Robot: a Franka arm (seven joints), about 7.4 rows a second.
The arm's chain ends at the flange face. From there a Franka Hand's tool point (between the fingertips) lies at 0.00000 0.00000 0.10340 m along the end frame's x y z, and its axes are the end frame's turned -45 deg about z.
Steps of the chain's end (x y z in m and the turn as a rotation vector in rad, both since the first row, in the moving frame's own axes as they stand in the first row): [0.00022 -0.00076 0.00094 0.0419 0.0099 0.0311]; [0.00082 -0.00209 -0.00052 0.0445 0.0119 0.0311]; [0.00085 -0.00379 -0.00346 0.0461 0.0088 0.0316]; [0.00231 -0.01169 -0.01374 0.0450 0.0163 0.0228]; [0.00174 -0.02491 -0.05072 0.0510 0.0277 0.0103]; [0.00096 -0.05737 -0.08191 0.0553 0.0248 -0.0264]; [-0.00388 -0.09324 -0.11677 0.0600 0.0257 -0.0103]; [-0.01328 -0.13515 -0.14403 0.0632 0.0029 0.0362]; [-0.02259 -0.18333 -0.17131 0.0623 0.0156 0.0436]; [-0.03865 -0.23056 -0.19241 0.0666 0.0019 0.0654]
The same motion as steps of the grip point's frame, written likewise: [0.00451 -0.00266 0.00084 0.0226 0.0366 0.0311]; [0.00622 -0.00322 -0.00063 0.0231 0.0399 0.0311]; [0.00734 -0.00474 -0.00357 0.0264 0.0388 0.0316]; [0.01440 -0.00868 -0.01386 0.0203 0.0433 0.0228]; [0.02460 -0.01806 -0.05089 0.0165 0.0556 0.0103]; [0.04707 -0.04219 -0.08210 0.0216 0.0566 -0.0264]; [0.06944 -0.07121 -0.11699 0.0243 0.0606 -0.0103]; [0.09108 -0.10927 -0.14424 0.0426 0.0467 0.0362]; [0.11942 -0.14889 -0.17152 0.0330 0.0551 0.0436]; [0.14086 -0.19492 -0.19264 0.0457 0.0484 0.0654]
